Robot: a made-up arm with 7 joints.
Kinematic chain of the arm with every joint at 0, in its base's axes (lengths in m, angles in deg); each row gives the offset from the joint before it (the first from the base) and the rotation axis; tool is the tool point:
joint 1: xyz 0 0 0.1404 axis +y
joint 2: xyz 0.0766 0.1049 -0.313 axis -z
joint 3: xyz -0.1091 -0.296 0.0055 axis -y
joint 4: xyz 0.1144 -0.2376 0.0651 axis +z
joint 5: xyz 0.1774 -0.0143 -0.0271 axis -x
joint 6: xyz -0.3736 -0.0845 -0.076 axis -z
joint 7: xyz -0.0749 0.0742 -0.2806 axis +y
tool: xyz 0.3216 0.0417 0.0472
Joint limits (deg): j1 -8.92..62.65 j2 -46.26..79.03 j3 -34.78..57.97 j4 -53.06..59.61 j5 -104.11..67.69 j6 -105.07..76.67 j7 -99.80..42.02
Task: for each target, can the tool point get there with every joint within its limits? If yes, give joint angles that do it. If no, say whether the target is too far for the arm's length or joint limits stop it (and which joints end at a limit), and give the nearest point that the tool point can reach.
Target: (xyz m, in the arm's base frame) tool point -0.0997 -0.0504 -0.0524
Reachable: yes | joints 24.73 20.81 47.50 8.40 -81.80 3.83 10.46
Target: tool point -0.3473 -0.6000 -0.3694
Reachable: yes | joints 18.78 25.69 37.29 -41.46 35.36 -1.59 24.33
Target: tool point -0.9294 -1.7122 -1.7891
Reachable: no: too far | nearest point -0.3428 -0.7816 -0.7879 | short by 1.487 m
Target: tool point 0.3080 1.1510 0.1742
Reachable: no: joint limits stop it (at a limit: joint 1, joint 2, joint 5, joint 6, joint 7) | nearest point -0.0481 0.5394 -0.0606 | short by 0.746 m
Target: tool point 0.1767 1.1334 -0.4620
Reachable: no: joint limits stop it (at a limit: joint 1, joint 2, joint 5, joint 6, joint 7) | nearest point -0.0985 0.5815 -0.3301 | short by 0.631 m
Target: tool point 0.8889 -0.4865 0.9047
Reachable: no: joint limits stop it (at a limit: joint 1, joint 2, joint 3, joint 4, joint 5, joint 6, joint 7) | nearest point 0.7720 -0.3800 0.5140 | short by 0.421 m
